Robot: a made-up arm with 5 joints.
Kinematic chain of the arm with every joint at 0, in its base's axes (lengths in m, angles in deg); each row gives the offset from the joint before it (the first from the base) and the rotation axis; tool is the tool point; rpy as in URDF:
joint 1: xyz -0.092 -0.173 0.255 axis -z
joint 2: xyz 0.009 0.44 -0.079 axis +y
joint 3: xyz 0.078 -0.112 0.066 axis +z
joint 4: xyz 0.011 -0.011 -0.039 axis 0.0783 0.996 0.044
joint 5: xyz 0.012 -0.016 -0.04 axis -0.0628 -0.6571 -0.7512
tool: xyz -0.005 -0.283 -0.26 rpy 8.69 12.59 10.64
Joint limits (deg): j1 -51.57..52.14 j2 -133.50..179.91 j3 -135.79..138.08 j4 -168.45..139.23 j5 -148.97..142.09
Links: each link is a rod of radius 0.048 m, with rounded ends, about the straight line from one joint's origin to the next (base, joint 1, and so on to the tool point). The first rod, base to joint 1, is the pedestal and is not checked.
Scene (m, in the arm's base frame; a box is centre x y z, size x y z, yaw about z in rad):
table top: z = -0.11
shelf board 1: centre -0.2 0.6 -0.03 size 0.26 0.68 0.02 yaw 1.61
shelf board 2: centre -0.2 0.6 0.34 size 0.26 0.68 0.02 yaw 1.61
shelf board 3: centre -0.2 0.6 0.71 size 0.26 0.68 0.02 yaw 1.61
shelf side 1: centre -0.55 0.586 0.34 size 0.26 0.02 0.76 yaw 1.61
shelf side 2: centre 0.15 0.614 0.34 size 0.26 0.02 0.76 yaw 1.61
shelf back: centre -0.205 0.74 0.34 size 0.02 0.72 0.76 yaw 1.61
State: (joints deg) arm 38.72 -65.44 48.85 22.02 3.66
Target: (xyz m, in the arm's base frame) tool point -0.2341 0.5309 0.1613
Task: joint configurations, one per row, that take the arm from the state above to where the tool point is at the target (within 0.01 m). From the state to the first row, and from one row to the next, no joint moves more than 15 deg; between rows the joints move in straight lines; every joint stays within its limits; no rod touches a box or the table.
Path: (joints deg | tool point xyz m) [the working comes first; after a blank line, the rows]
Joints at the target: -43.48 -34.59 116.15 -28.45 -5.92
Straight joint move there: touches shelf side 2.

1: 26.35 -56.62 58.77 34.59 15.38 | 0.2302 -0.2912 0.2609
2: 13.98 -47.81 68.69 47.17 27.10 | 0.2374 -0.2338 0.2582
3: 1.62 -38.99 78.61 59.74 38.83 | 0.2469 -0.1652 0.2761
4: -10.75 -30.18 88.53 72.31 50.55 | 0.2540 -0.0728 0.3043
5: -23.12 -21.36 98.45 84.89 62.27 | 0.2401 0.0491 0.3311
6: -25.66 -23.02 100.66 70.72 53.75 | 0.2461 0.1025 0.2758
7: -28.21 -24.67 102.87 56.55 45.22 | 0.2360 0.1715 0.2262
8: -30.75 -26.32 105.09 42.39 36.70 | 0.2060 0.2500 0.1855
9: -33.30 -27.98 107.30 28.22 28.17 | 0.1540 0.3307 0.1557
10: -35.85 -29.63 109.51 14.05 19.65 | 0.0803 0.4058 0.1383
11: -38.39 -31.28 111.72 -0.11 11.12 | -0.0122 0.4680 0.1337
12: -40.94 -32.94 113.94 -14.28 2.60 | -0.1192 0.5111 0.1417
13: -43.48 -34.59 116.15 -28.45 -5.92 | -0.2341 0.5309 0.1613

